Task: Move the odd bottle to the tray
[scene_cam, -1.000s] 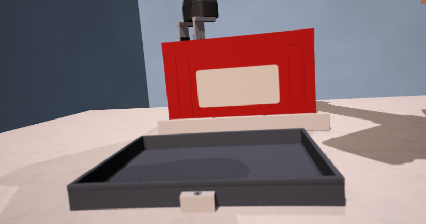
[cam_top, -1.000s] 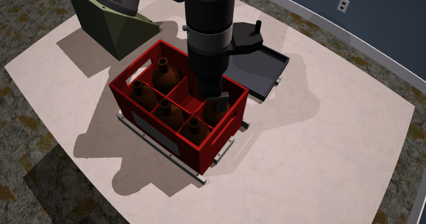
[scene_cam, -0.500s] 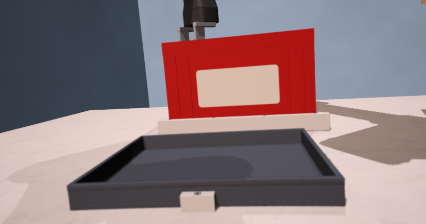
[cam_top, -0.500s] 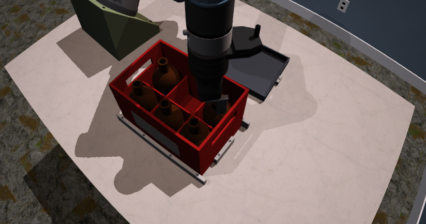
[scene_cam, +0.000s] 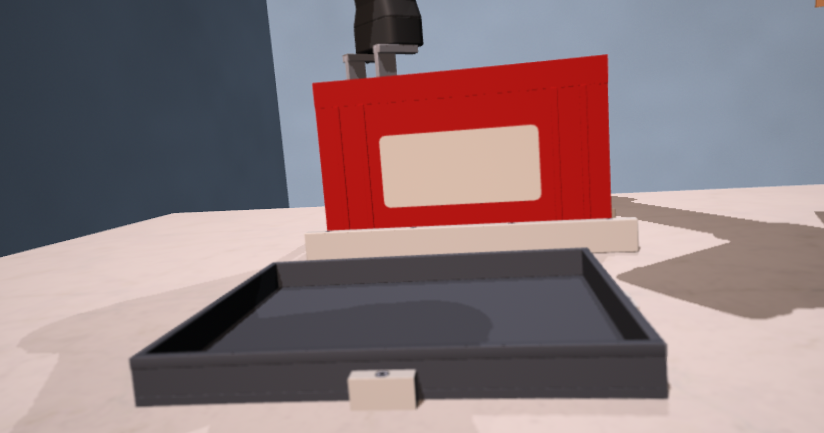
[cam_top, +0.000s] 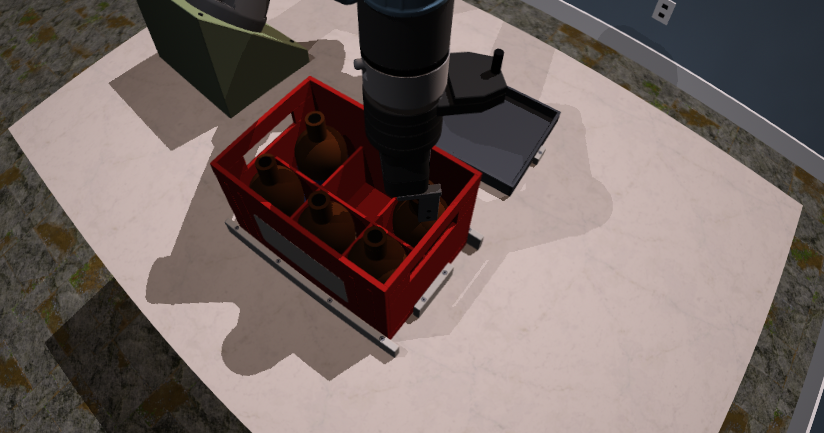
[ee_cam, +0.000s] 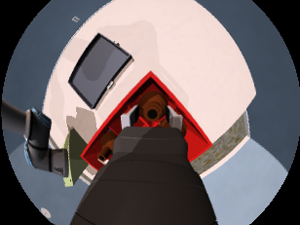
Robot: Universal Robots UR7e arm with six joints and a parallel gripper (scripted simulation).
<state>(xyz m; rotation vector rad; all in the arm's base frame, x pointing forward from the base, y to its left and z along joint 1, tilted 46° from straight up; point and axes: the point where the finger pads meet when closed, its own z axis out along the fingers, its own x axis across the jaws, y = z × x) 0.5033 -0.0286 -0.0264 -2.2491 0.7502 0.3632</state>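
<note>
Right now my hand is 70 mm above the bottle. Round my hand: dark grey tray (100 mm behind, 240 mm to the left, 150 mm below); red crate (80 mm behind, 50 mm to the right, 80 mm below).
</note>
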